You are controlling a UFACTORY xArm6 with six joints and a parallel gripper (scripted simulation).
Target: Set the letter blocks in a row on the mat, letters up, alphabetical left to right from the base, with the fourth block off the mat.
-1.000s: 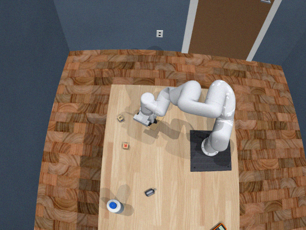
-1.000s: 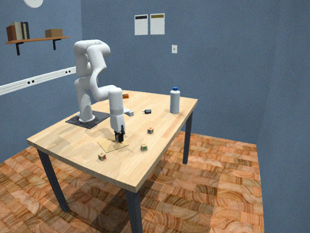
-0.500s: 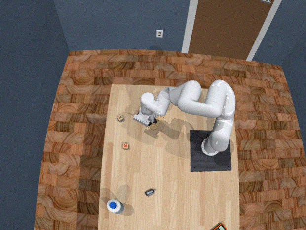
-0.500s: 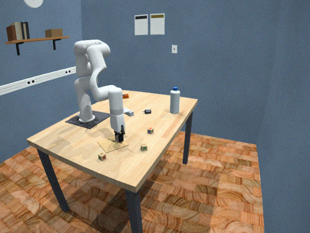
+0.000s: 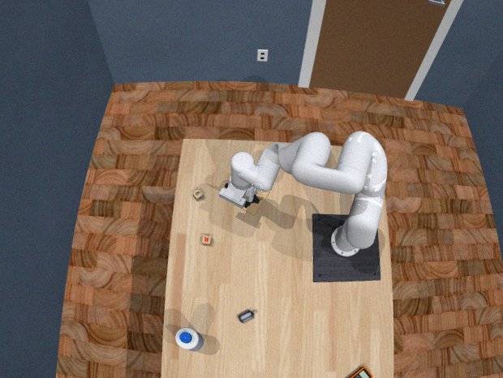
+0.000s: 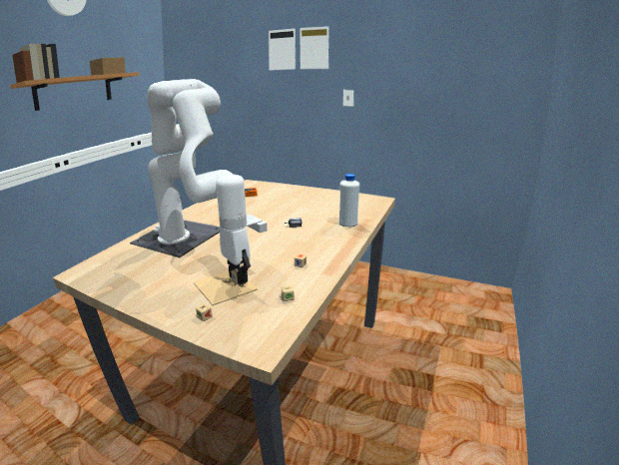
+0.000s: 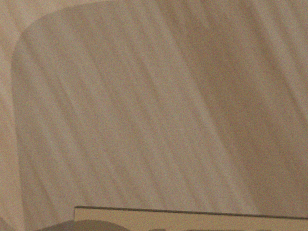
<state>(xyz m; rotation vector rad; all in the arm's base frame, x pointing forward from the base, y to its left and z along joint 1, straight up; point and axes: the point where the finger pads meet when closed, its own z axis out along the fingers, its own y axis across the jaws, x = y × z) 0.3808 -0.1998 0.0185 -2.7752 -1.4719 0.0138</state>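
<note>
Now: hand 40 mm to the left of the tan mat, 30 mm past it and 20 mm above it. From my hand the other things lie so: orange device: 760 mm to the left, 340 mm behind, 10 mm below; then small dark object: 440 mm to the left, 20 mm ahead, 10 mm below.
</note>
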